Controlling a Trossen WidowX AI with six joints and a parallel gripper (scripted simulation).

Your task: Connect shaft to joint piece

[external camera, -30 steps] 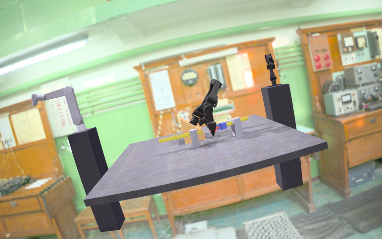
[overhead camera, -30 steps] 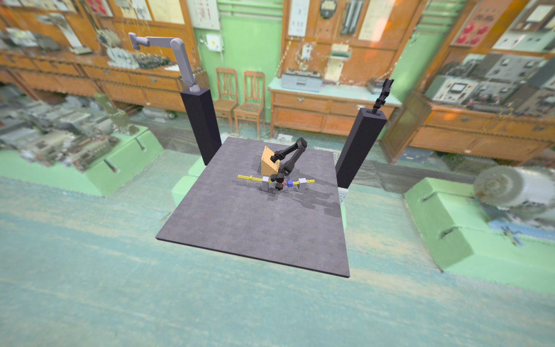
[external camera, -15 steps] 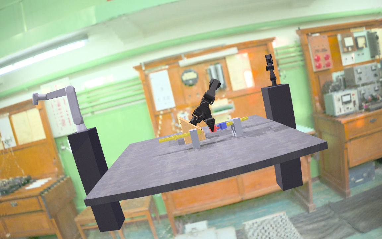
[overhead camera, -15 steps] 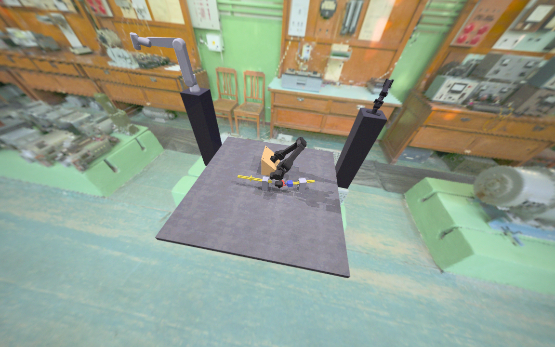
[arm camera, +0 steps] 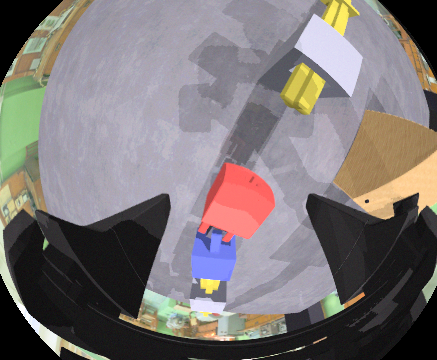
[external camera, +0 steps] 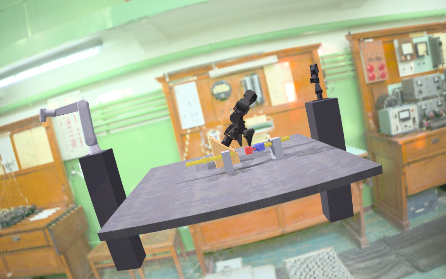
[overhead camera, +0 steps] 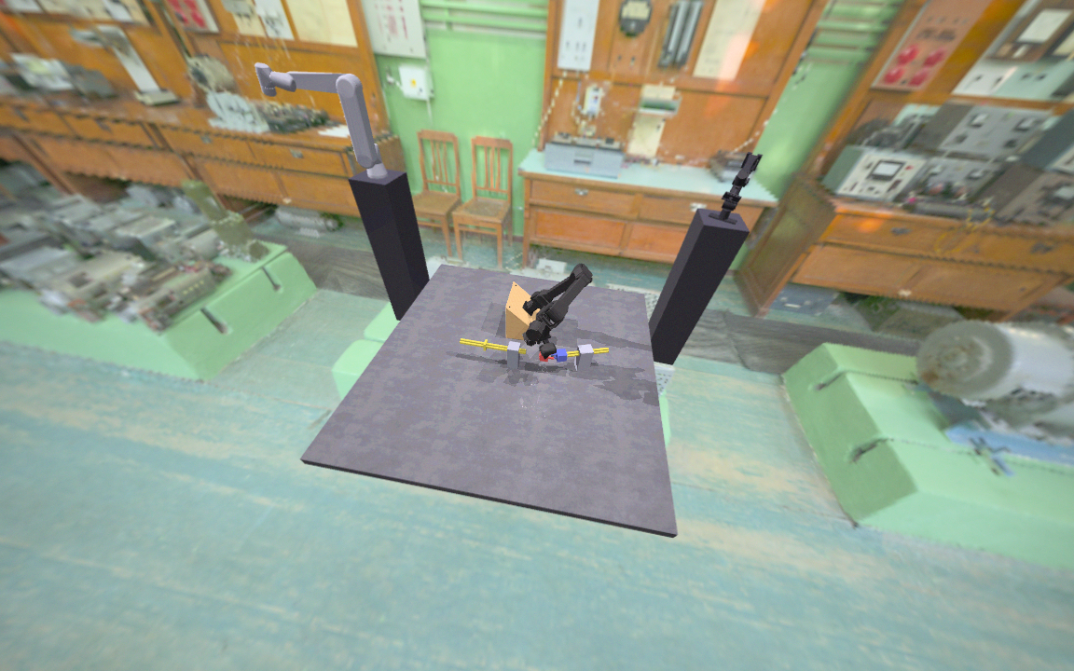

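Now: gripper tip 3 cm above the red square joint piece, 2 cm to the right of it and 1 cm past it.
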